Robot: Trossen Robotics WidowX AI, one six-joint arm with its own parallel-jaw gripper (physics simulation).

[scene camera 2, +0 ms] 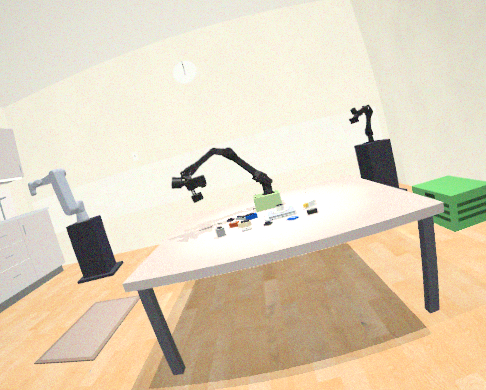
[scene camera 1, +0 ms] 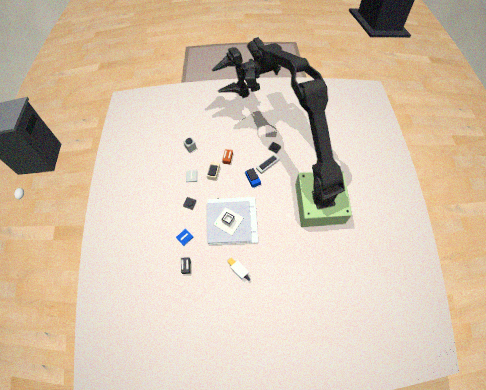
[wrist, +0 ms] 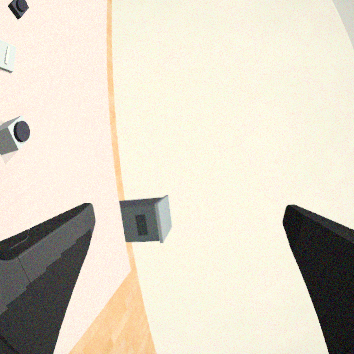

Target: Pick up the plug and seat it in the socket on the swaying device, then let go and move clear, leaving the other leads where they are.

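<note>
A white plug-like piece (scene camera 1: 239, 269) (scene camera 2: 313, 204) with a yellow-orange end and a dark tail lies on the table near the device. The device is a grey-blue slab (scene camera 1: 217, 235) over a white base (scene camera 1: 254, 220); a cream diamond plate on the slab carries a small square socket frame (scene camera 1: 233, 218). In scene camera 2 the device is small and its details cannot be made out. My gripper (scene camera 1: 216, 80) (wrist: 192, 214) is wide open and empty, raised over the far table edge, well away from the plug and the device. Neither shows in the wrist view.
Around the device lie an orange-red block (scene camera 1: 228, 156), blue block (scene camera 1: 253, 177), tan block (scene camera 1: 213, 171), long grey piece (scene camera 1: 268, 163), grey block (scene camera 1: 190, 145) (wrist: 10, 136), blue tile (scene camera 1: 184, 237) and black block (scene camera 1: 186, 265). My arm's green base (scene camera 1: 325, 220) (scene camera 2: 268, 201) stands beside them.
</note>
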